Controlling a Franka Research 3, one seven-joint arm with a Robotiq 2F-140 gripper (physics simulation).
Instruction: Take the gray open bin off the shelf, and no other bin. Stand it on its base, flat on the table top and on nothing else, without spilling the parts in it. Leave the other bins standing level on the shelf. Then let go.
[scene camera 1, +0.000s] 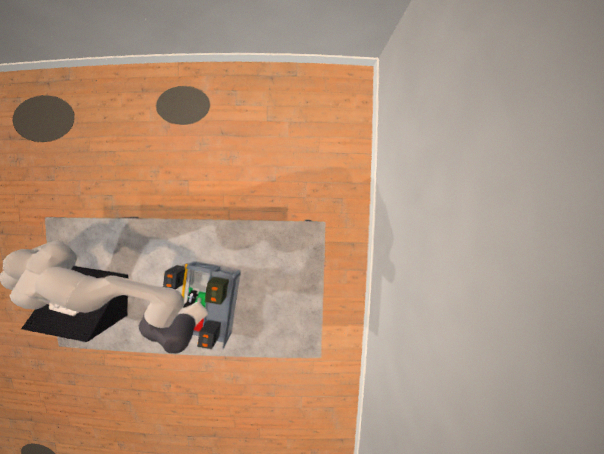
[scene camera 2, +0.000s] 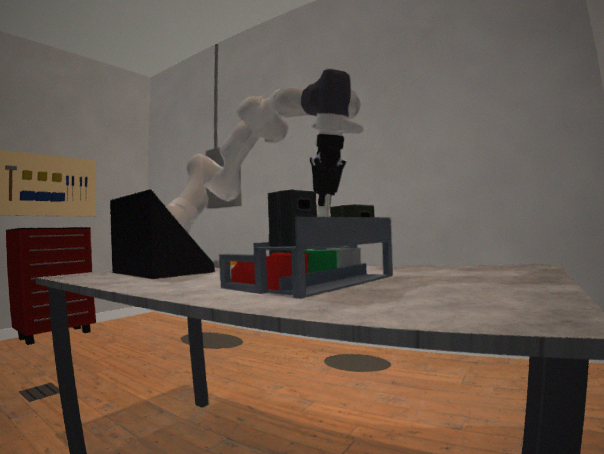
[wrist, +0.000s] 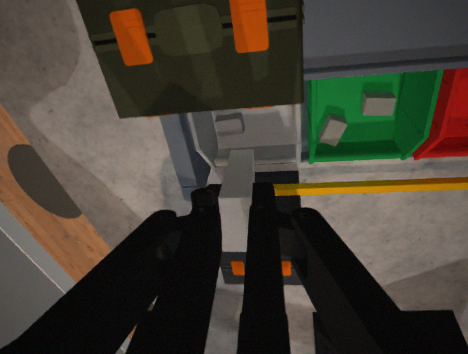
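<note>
The gray open bin (scene camera 1: 201, 281) (scene camera 2: 349, 257) (wrist: 270, 129) sits in the lower level of the shelf (scene camera 1: 220, 316) (scene camera 2: 345, 230) (wrist: 385, 30), at the end of the row beside the green bin (scene camera 2: 321, 260) (wrist: 362, 137). A small block-shaped part shows inside it in the wrist view. The red bin (scene camera 1: 200, 325) (scene camera 2: 280, 265) (wrist: 455, 117) stands past the green one. My gripper (scene camera 2: 324, 206) (wrist: 243, 170) points down, shut with nothing held. In the wrist view its pale fingertips overlap the gray bin's front edge; contact cannot be told. The olive case hides the bin's back.
The olive case (scene camera 1: 217, 291) (scene camera 2: 353, 211) (wrist: 200, 75) and a black case (scene camera 1: 209, 336) (scene camera 2: 289, 220) stand on the shelf top. Another black case (scene camera 1: 174, 276) (wrist: 232, 277) stands in front of the shelf. A yellow bar (scene camera 1: 185, 280) (wrist: 370, 188) runs along the shelf front.
</note>
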